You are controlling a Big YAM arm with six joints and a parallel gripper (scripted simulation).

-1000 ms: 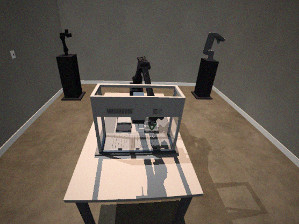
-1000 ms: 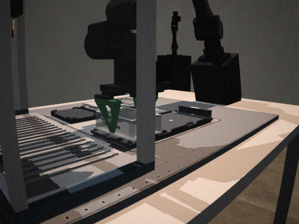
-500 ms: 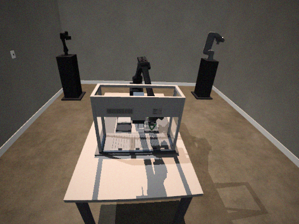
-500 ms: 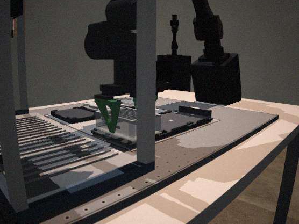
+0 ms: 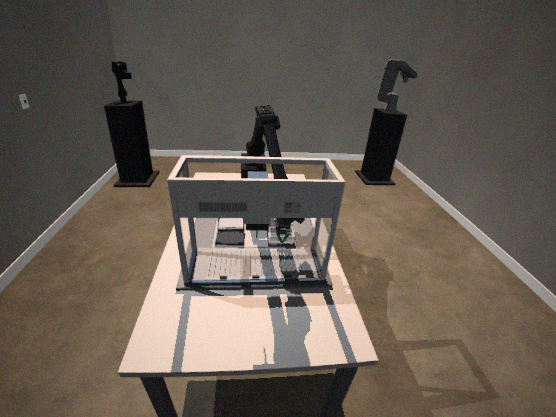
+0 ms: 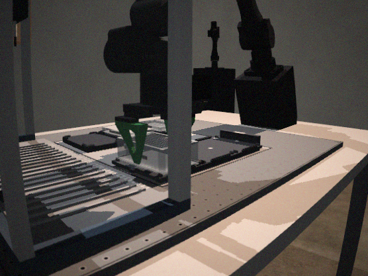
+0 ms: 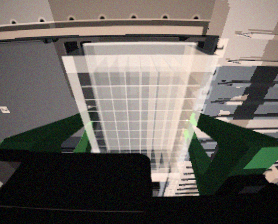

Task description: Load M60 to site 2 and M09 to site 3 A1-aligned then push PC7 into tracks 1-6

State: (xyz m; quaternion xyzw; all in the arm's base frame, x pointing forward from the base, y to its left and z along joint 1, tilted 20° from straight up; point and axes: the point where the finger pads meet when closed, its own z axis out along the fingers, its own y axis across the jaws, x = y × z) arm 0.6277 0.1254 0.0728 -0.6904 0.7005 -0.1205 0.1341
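The deep-well block M09 lies right at my hand. Round my hand: carrier PC7 (100 mm behind, 10 mm below); then nest S3 (10 mm behind, 260 mm to the right, 20 mm below); then grey frame post (90 mm ahead, 150 mm to the left, 220 mm above).
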